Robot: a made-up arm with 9 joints. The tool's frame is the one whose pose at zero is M.
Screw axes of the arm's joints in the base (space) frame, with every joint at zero. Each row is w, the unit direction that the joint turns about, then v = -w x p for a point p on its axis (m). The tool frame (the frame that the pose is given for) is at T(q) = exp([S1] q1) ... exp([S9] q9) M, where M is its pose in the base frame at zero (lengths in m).
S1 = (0, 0, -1, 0.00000, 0.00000, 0.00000)
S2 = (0, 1, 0, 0.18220, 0.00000, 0.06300)
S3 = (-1, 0, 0, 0.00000, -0.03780, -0.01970)
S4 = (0, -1, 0, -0.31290, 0.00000, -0.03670)
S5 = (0, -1, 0, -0.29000, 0.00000, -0.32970)
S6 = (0, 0, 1, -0.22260, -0.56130, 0.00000)
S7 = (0, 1, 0, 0.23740, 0.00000, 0.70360)
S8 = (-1, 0, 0, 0.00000, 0.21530, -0.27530)
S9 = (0, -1, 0, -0.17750, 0.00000, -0.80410)
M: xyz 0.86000 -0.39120 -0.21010 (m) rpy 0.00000 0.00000 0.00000 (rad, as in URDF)
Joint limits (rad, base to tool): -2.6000..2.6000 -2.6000..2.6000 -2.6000..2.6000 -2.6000..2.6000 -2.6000..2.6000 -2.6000..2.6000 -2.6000..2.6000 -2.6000..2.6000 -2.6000..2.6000
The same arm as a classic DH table. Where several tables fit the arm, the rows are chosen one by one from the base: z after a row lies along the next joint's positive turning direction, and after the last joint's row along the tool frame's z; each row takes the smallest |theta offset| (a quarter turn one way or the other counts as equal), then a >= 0, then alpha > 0; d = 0 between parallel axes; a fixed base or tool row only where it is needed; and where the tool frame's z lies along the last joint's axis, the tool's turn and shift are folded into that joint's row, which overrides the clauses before.
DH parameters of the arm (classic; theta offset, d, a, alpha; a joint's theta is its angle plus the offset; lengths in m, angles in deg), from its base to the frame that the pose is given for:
base (fixed): 0.00 0.0000 0.0000 180.00
joint 1: 0.00 0.1822 0.0630 90.00
joint 2: -90.00 -0.0197 0.2200 90.00
joint 3: 0.00 0.0263 -0.3507 90.00
joint 4: -85.53 0.0000 0.2939 0.00
joint 5: -4.47 0.2029 0.2316 -90.00
joint 6: 0.00 0.0526 0.1423 -90.00
joint 7: -90.00 -0.0527 0.0221 90.00
joint 8: 0.00 -0.1005 0.0378 90.00
joint 9: -90.00 0.1159 0.0559 -90.00
tool (fixed): 0.00 -0.0326 0.0000 0.00
Joint limits (deg, base to tool): -148.97..148.97 -148.97..148.97 -148.97..148.97 -148.97..148.97 -148.97..148.97 -148.97..148.97 -148.97..148.97 -148.97..148.97 -148.97..148.97

